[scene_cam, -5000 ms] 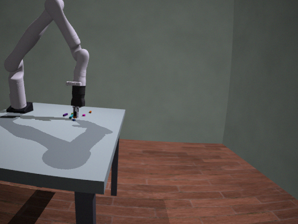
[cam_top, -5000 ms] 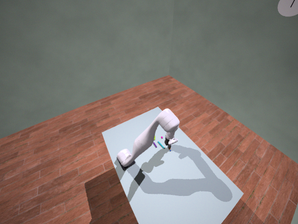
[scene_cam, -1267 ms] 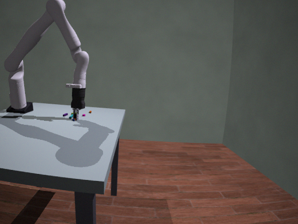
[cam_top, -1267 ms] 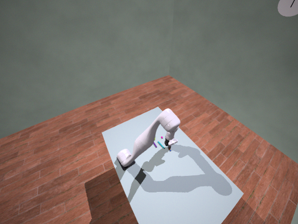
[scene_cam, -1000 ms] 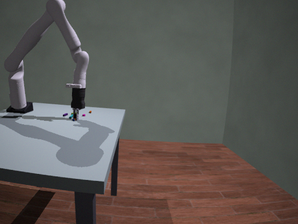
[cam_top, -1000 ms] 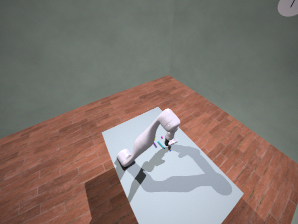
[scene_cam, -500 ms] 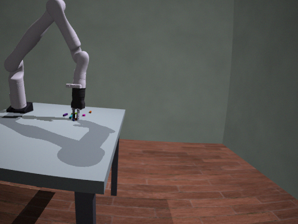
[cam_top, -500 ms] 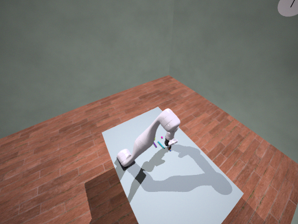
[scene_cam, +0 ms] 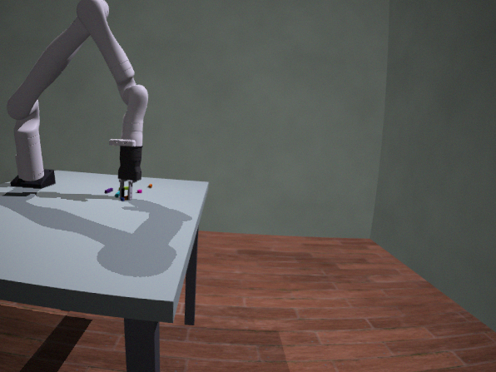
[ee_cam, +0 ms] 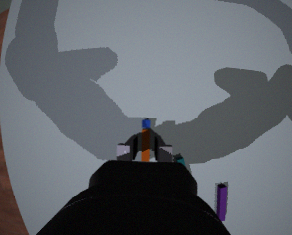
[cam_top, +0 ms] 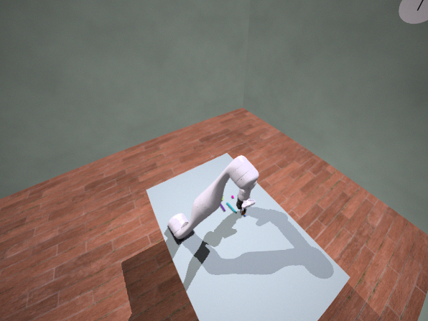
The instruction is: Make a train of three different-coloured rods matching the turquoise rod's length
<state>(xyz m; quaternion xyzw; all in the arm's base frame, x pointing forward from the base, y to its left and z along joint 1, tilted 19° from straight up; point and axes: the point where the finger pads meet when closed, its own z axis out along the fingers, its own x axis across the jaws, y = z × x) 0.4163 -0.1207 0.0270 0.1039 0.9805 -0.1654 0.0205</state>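
The blue rod is 10 mm behind my hand, 30 mm to the right of it and 10 mm below it. Also, from my hand: turquoise rod: 40 mm behind, 80 mm to the left, 10 mm below; magenta rod: 20 mm ahead, 140 mm to the left, 10 mm below; purple rod: 90 mm behind, 110 mm to the left, 10 mm below.
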